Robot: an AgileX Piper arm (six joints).
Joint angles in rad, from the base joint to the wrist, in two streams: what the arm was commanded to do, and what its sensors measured. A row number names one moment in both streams.
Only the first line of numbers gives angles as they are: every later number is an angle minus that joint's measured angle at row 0.
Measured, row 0:
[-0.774, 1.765, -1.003, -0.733, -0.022, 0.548]
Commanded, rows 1 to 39:
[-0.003, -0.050, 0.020, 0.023, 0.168, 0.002]
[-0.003, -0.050, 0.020, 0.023, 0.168, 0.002]
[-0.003, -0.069, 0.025, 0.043, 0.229, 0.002]
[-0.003, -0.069, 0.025, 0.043, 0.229, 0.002]
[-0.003, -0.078, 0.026, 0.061, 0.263, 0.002]
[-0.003, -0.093, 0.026, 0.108, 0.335, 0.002]
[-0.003, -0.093, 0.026, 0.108, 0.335, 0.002]
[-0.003, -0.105, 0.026, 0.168, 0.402, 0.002]
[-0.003, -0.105, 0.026, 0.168, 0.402, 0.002]
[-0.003, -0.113, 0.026, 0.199, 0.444, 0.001]
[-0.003, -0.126, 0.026, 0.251, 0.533, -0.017]
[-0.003, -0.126, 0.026, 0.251, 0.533, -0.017]
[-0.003, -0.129, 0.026, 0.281, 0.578, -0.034]
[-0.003, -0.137, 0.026, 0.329, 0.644, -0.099]
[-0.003, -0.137, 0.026, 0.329, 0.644, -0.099]
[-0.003, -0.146, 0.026, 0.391, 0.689, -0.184]
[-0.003, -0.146, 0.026, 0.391, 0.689, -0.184]
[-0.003, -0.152, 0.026, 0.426, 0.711, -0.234]
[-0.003, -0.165, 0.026, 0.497, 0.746, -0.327]
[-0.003, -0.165, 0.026, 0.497, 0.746, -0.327]
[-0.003, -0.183, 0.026, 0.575, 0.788, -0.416]
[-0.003, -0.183, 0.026, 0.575, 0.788, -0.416]
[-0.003, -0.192, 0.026, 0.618, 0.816, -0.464]
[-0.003, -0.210, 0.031, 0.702, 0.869, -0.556]
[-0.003, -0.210, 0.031, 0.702, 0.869, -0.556]
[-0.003, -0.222, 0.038, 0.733, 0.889, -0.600]
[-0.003, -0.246, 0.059, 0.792, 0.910, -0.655]
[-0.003, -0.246, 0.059, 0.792, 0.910, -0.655]
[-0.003, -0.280, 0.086, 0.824, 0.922, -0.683]
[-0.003, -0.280, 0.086, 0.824, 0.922, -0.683]
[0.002, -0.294, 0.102, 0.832, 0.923, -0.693]
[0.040, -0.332, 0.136, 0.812, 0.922, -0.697]
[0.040, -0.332, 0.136, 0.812, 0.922, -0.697]
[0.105, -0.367, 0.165, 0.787, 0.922, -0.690]
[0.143, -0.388, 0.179, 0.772, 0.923, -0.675]
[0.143, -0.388, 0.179, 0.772, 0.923, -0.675]
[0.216, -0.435, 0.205, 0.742, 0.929, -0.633]
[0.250, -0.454, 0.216, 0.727, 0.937, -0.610]
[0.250, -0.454, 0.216, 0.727, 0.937, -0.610]
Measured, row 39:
[0.167, -0.398, 0.182, 0.770, 0.920, -0.659]
